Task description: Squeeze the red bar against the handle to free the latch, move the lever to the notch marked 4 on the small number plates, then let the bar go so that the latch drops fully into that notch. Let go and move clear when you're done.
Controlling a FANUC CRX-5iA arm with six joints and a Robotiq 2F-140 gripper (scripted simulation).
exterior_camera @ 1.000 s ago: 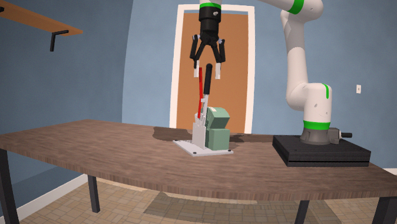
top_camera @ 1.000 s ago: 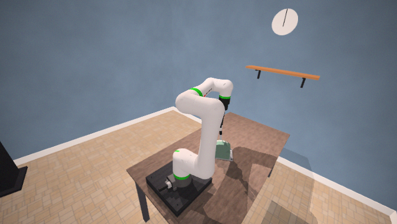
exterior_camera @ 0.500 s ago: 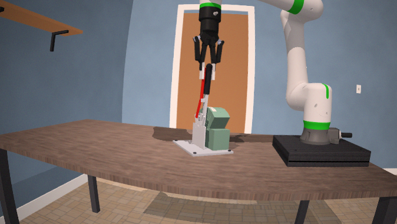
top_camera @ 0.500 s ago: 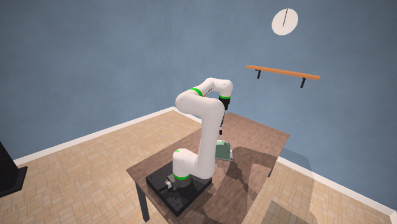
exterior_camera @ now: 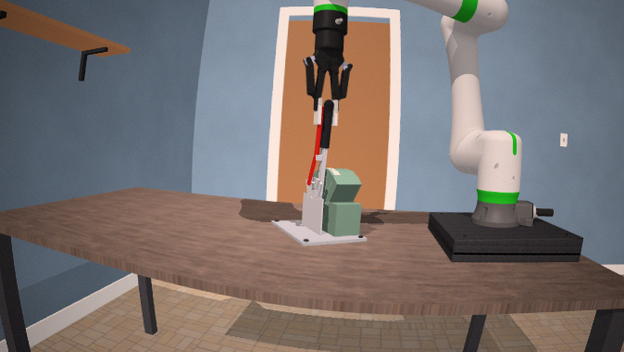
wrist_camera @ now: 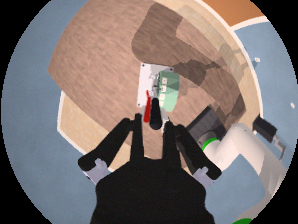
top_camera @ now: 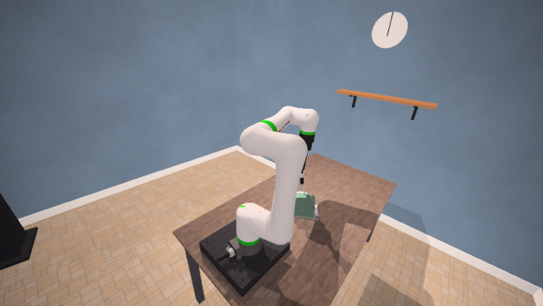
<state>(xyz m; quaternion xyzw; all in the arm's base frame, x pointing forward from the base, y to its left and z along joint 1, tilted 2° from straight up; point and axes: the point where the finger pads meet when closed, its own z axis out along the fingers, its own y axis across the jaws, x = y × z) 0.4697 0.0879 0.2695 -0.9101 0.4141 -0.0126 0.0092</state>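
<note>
My hand is 110 mm above the red bar and 20 mm short of it.
</note>
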